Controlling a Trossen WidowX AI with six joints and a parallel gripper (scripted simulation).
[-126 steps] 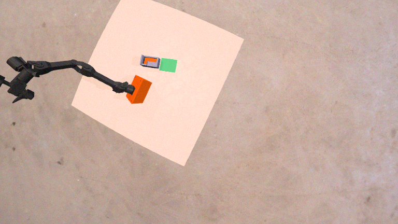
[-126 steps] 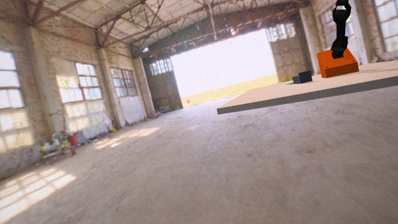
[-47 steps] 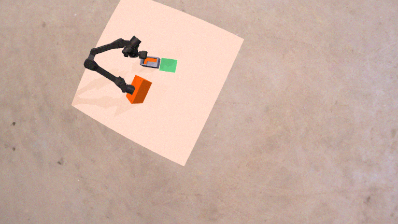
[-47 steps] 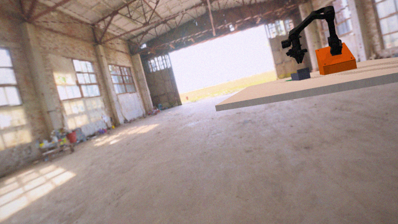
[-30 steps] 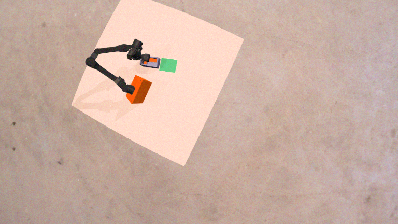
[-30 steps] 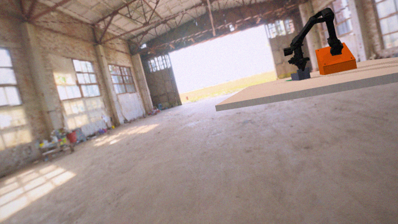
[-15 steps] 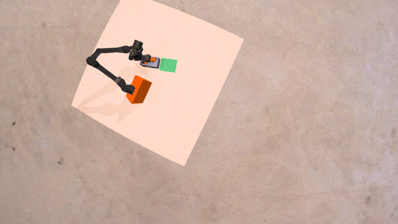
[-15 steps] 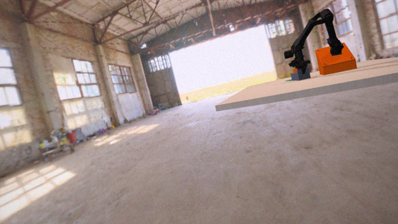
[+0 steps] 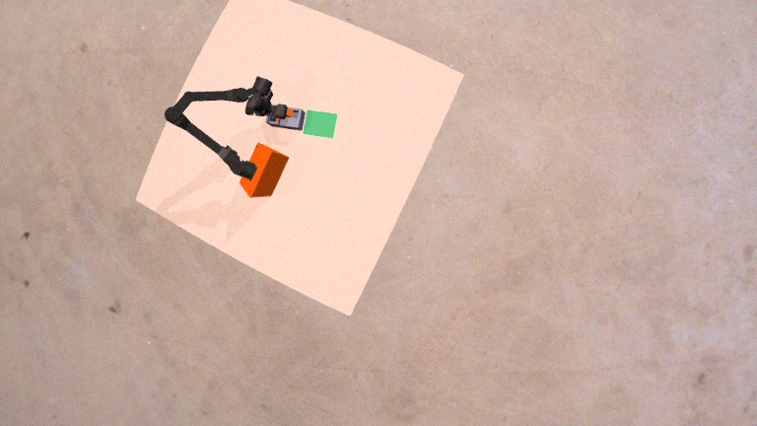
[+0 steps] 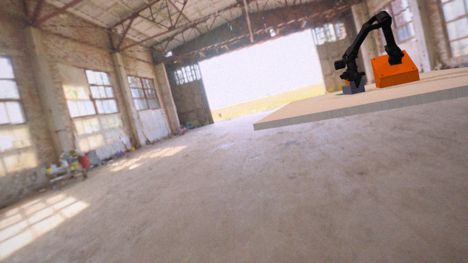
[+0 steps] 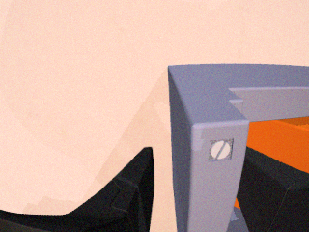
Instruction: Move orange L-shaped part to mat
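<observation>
Right now my gripper tip is 50 mm to the left of the orange L-shaped part, 10 mm below it and 10 mm short of it. Round my gripper tip: green mat: 210 mm to the right, 70 mm ahead, 50 mm below.
</observation>
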